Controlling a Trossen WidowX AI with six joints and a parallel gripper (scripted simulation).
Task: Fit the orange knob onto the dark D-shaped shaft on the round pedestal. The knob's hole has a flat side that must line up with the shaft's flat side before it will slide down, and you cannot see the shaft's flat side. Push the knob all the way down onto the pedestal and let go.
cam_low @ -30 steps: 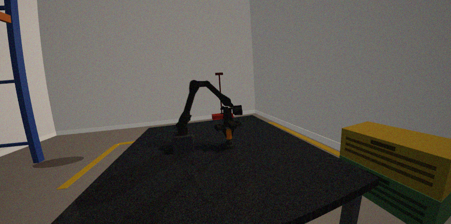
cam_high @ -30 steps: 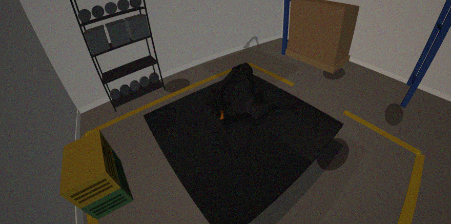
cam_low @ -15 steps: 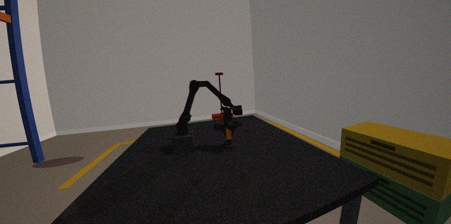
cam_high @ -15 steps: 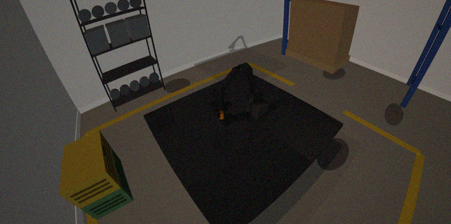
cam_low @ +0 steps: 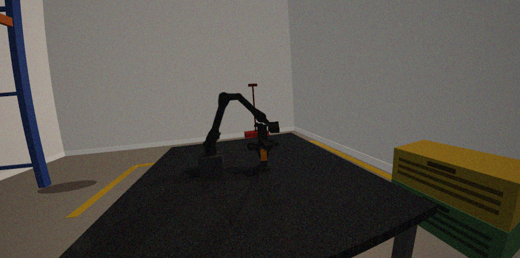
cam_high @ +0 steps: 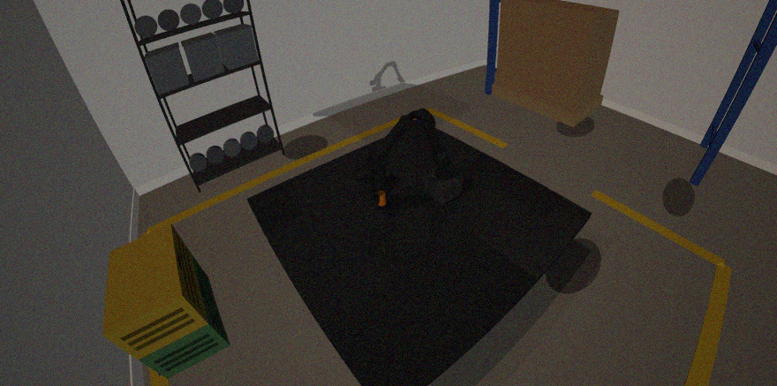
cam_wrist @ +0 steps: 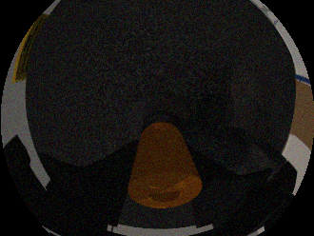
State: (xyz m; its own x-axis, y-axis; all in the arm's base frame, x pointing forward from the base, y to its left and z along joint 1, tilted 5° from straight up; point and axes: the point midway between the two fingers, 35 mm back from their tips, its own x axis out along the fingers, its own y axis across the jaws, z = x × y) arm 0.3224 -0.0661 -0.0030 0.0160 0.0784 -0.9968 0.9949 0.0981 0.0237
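Now: the orange knob 20 mm above my gripper tip. The rest, counted from my gripper tip: round pedestal (40 mm below).
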